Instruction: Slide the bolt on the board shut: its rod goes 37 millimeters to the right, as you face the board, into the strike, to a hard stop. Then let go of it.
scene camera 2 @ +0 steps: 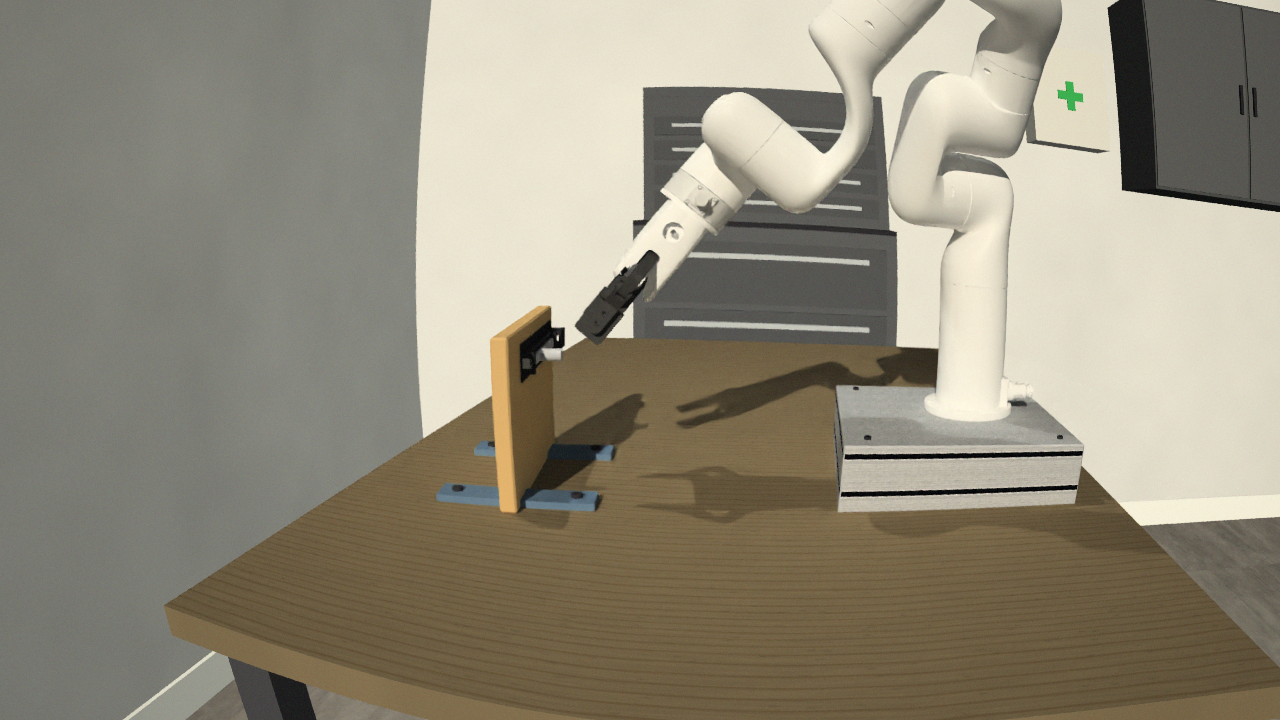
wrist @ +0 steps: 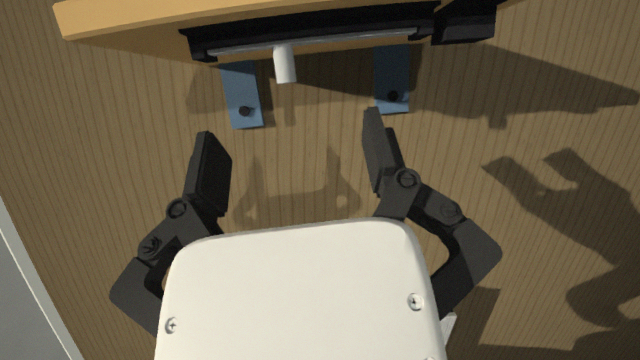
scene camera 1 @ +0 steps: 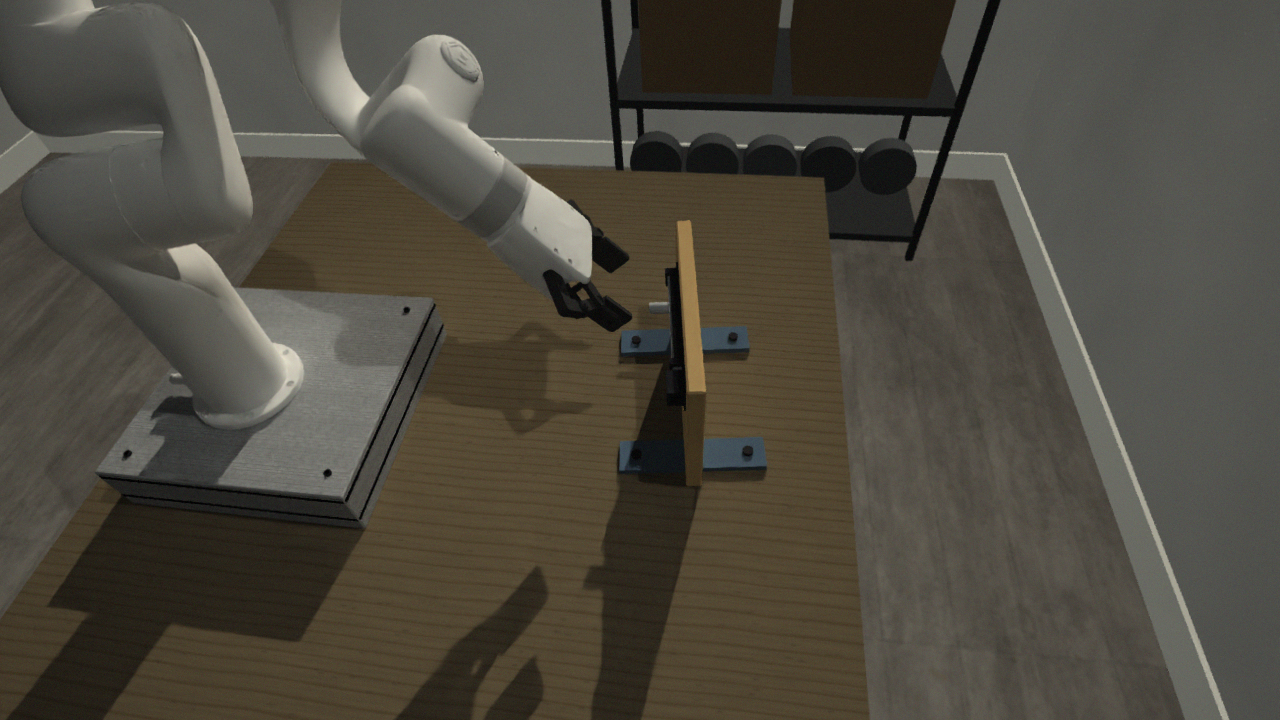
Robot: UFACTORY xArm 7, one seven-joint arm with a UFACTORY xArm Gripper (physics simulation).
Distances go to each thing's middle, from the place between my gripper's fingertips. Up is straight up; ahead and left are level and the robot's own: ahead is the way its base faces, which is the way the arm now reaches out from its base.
Labels:
My hand is 5 cm short of the slide bolt [scene camera 1: 675,377], 3 cm to the left of it and 3 cm above it. From my hand the other things lie so: orange wooden board [scene camera 1: 693,454] 8 cm below, 7 cm ahead, 1 cm to the right.

